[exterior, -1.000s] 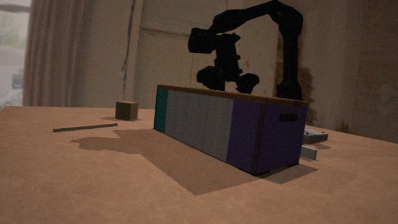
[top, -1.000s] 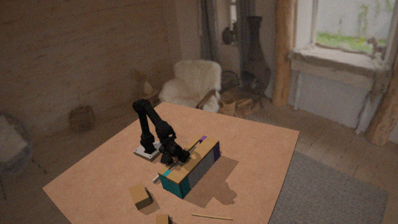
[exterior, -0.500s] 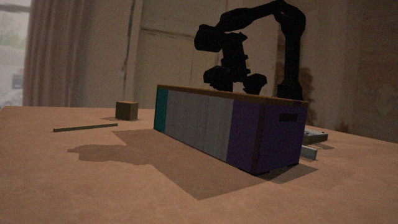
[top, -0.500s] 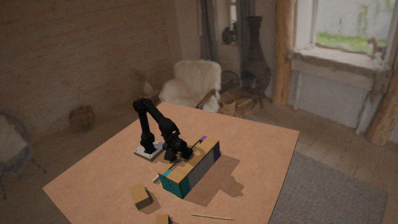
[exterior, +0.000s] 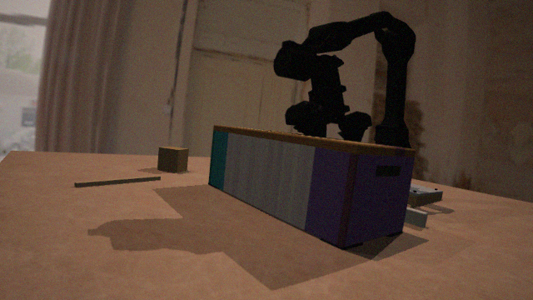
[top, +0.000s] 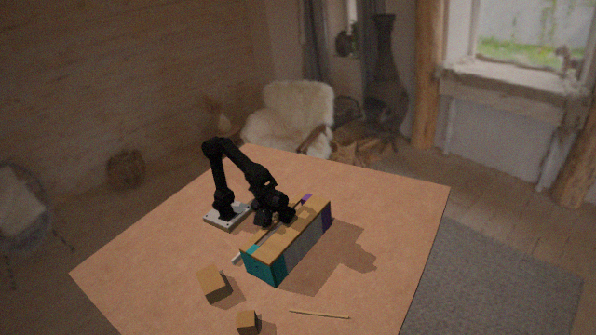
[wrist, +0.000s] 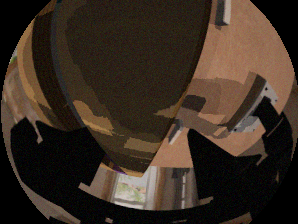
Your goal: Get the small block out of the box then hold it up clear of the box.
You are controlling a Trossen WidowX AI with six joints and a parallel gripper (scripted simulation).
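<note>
The long box lies 40 mm to the right of my gripper tip, 30 mm ahead of it and 20 mm below it. The rest, counted from my gripper tip: thin stick: 300 mm ahead, 280 mm to the right, 80 mm below.
</note>
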